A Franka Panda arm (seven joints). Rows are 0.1 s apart.
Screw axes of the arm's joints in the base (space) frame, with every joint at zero. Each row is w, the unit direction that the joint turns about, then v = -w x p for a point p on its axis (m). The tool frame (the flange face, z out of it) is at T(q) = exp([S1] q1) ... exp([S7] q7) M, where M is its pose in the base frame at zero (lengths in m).
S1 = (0, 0, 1, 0.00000, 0.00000, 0.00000)
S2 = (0, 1, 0, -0.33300, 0.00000, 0.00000)
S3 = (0, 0, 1, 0.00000, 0.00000, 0.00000)
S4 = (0, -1, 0, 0.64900, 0.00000, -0.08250)
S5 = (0, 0, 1, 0.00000, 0.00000, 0.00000)
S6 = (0, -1, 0, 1.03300, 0.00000, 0.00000)
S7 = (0, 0, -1, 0.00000, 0.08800, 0.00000)
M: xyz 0.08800 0.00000 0.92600 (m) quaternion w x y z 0 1 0 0
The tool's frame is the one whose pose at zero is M.
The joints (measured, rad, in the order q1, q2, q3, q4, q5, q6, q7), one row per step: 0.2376 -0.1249 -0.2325 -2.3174 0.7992 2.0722 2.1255; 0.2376 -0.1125 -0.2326 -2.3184 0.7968 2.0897 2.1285; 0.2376 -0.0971 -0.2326 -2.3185 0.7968 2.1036 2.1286; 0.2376 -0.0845 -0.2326 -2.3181 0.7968 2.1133 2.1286; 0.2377 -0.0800 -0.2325 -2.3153 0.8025 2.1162 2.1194; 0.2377 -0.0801 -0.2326 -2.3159 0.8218 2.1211 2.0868; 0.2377 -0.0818 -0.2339 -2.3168 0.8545 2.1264 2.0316; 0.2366 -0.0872 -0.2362 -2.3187 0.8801 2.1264 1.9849
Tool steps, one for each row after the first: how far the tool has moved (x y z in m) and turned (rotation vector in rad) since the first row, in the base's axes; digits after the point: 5 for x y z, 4 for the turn. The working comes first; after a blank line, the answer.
Tool pose at each row, in the base's axes (x y z in m, rotation vector in rad; the steps are taken from these numbers as rounded here): 0.48625 0.03849 0.39554 -0.7842 2.6372 0.9636; 0.48831 0.03691 0.38975 -0.7702 2.6495 0.9475; 0.49039 0.03581 0.38282 -0.7592 2.6618 0.9369; 0.49198 0.03504 0.37728 -0.7515 2.6717 0.9297; 0.49333 0.03508 0.37658 -0.7557 2.6650 0.9287; 0.49400 0.03516 0.37708 -0.7736 2.6359 0.9315; 0.49487 0.03495 0.37859 -0.8028 2.5858 0.9367; 0.49476 0.03395 0.38108 -0.8281 2.5421 0.9414

0.00206 -0.00158 -0.00579 -0.0121 0.0029 -0.0114; 0.00414 -0.00268 -0.01272 -0.0216 0.0085 -0.0197; 0.00573 -0.00345 -0.01826 -0.0288 0.0136 -0.0252; 0.00708 -0.00341 -0.01896 -0.0270 0.0075 -0.0232; 0.00775 -0.00333 -0.01846 -0.0150 -0.0157 -0.0132; 0.00862 -0.00354 -0.01695 0.0059 -0.0551 0.0037; 0.00851 -0.00454 -0.01446 0.0244 -0.0890 0.0189
